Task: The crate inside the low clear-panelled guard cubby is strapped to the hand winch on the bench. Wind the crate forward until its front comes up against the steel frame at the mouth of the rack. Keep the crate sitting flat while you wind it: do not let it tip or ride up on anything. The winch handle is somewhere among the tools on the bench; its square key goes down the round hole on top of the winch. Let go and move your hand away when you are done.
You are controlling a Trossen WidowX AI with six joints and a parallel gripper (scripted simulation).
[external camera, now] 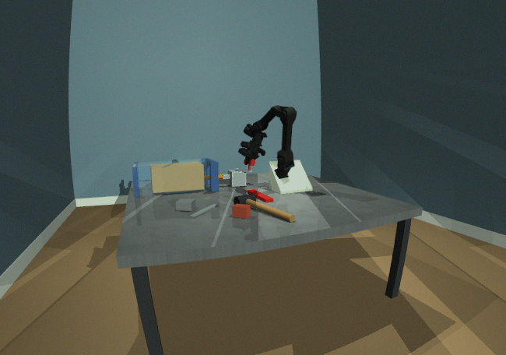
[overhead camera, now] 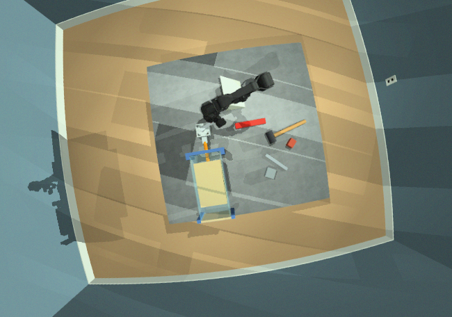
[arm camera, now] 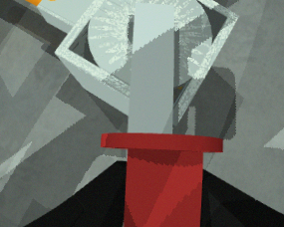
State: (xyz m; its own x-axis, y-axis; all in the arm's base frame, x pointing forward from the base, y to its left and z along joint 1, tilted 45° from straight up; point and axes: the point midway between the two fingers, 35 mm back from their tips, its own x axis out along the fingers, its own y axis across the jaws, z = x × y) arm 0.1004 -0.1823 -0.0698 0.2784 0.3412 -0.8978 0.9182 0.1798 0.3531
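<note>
Now: gripper tip 3 cm above the winch handle, 2 cm to the left of it and 1 cm short of it. From my gripper tip the other things lie so: grey winch 10 cm below, 8 cm to the right, 2 cm ahead; then red flat bar 27 cm to the left, 13 cm below, 7 cm ahead; then red spool-shaped handle grip 1 cm to the left, 1 cm behind.
</note>
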